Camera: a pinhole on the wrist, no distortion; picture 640 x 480 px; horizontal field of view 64.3 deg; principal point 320.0 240.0 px. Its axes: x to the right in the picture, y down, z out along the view. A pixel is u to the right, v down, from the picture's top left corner.
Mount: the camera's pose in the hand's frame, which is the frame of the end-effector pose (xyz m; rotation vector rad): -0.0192 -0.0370 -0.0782 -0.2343 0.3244 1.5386
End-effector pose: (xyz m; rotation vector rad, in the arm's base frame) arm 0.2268 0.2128 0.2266 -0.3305 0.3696 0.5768
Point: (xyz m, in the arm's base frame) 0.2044 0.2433 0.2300
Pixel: 498 202
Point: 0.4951 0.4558 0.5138
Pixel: 154 38
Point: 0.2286 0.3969 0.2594
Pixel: 537 71
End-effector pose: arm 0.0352 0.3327 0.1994 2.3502 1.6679 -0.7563
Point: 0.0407 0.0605 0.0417
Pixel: 380 458
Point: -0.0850 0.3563 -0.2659
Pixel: 125 20
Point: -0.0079 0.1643 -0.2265
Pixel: 257 198
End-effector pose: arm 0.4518 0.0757 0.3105 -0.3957 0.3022 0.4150
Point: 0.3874 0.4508 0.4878
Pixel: 506 246
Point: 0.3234 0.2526 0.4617
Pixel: 473 418
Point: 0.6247 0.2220 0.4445
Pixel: outside the picture
